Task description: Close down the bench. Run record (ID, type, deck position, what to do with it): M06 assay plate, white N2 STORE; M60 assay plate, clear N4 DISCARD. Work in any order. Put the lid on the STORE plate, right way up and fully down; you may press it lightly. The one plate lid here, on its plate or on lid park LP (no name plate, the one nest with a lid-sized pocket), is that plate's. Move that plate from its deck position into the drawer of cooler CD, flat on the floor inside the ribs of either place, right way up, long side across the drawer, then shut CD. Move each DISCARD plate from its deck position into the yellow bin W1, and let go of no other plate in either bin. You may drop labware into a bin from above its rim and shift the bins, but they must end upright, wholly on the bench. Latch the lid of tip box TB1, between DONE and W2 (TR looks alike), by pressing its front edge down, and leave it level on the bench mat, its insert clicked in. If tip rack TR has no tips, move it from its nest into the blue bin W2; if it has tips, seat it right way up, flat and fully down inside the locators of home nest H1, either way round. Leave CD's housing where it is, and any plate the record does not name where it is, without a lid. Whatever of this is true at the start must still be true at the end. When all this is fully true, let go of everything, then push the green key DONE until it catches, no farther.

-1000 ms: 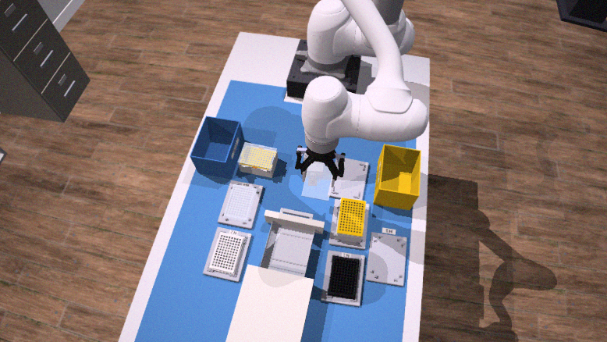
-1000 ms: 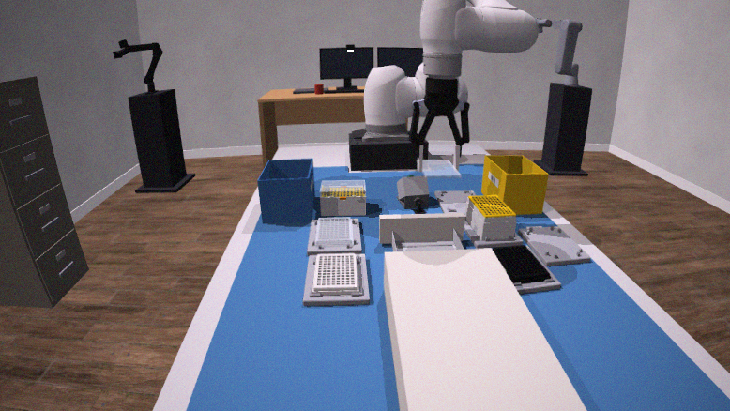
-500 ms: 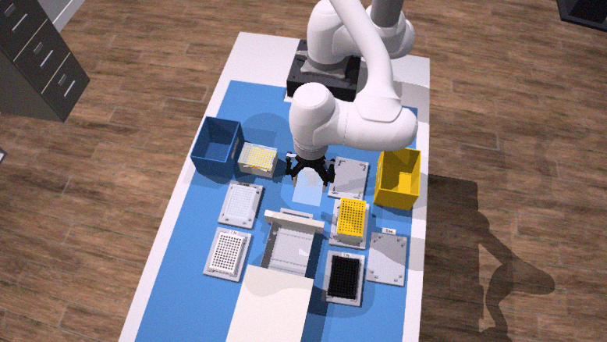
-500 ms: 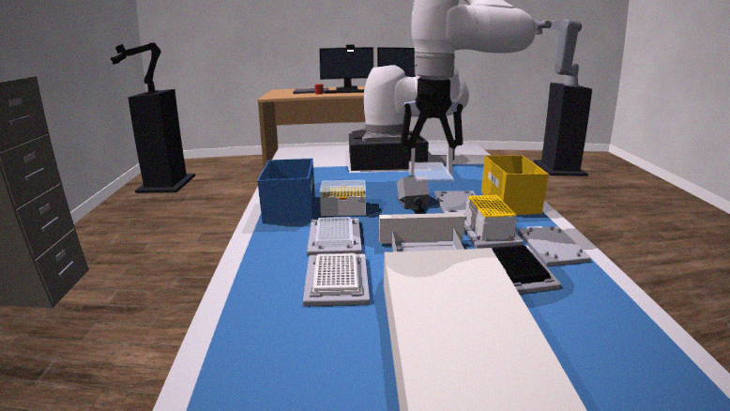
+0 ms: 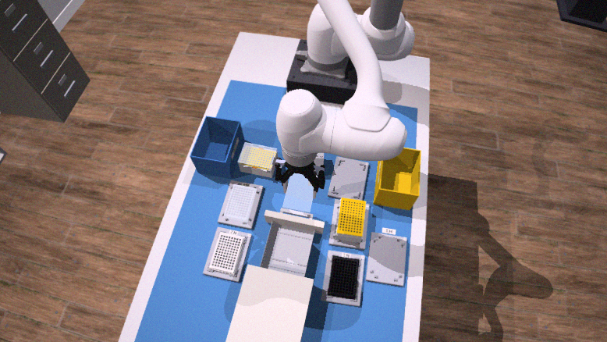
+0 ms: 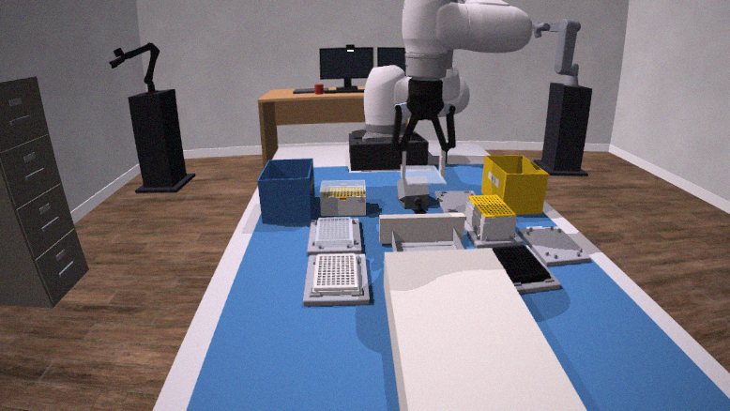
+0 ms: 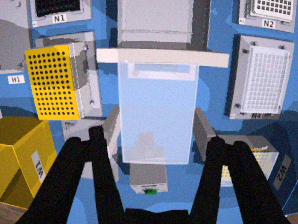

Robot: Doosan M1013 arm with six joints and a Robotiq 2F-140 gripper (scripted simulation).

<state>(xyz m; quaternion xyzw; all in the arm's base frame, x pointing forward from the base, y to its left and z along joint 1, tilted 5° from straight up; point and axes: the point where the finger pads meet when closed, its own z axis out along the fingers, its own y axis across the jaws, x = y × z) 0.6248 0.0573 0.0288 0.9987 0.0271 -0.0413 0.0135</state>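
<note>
The white plate M06 is 220 mm ahead of my hand, 190 mm to the right of it and 150 mm below it. Also, from my hand: green key DONE: 200 mm behind, 10 mm to the right, 100 mm below; then clear plate lid: 20 mm below; then tip rack TR: 170 mm to the left, 110 mm below.
</note>
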